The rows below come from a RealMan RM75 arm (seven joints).
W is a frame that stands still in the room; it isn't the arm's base.
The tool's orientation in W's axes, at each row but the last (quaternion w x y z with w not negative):
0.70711, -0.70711, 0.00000, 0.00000
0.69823, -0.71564, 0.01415, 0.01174
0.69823, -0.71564, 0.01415, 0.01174
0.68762, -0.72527, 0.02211, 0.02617
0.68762, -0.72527, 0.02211, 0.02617
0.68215, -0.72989, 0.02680, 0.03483
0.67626, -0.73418, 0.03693, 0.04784
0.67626, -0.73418, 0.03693, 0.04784
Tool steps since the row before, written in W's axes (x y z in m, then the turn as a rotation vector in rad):
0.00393, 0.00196, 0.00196, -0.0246, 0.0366, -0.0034
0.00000, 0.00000, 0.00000, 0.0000, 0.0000, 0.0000
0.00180, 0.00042, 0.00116, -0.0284, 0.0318, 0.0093
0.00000, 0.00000, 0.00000, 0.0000, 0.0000, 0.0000
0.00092, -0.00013, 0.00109, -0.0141, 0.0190, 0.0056
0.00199, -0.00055, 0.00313, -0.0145, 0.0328, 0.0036
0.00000, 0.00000, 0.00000, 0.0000, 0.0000, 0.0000
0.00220, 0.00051, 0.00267, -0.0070, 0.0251, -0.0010
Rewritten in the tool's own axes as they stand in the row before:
0.00393, -0.00196, 0.00196, -0.0246, 0.0034, 0.0366
0.00000, 0.00000, 0.00000, 0.0000, 0.0000, 0.0000
0.00175, -0.00124, 0.00040, -0.0288, -0.0090, 0.0315
0.00000, 0.00000, 0.00000, 0.0000, 0.0000, 0.0000
0.00084, -0.00114, -0.00019, -0.0144, -0.0056, 0.0188
0.00170, -0.00325, -0.00079, -0.0145, -0.0045, 0.0327
0.00000, 0.00000, 0.00000, 0.0000, 0.0000, 0.0000
0.00187, -0.00295, 0.00025, -0.0066, -0.0003, 0.0252

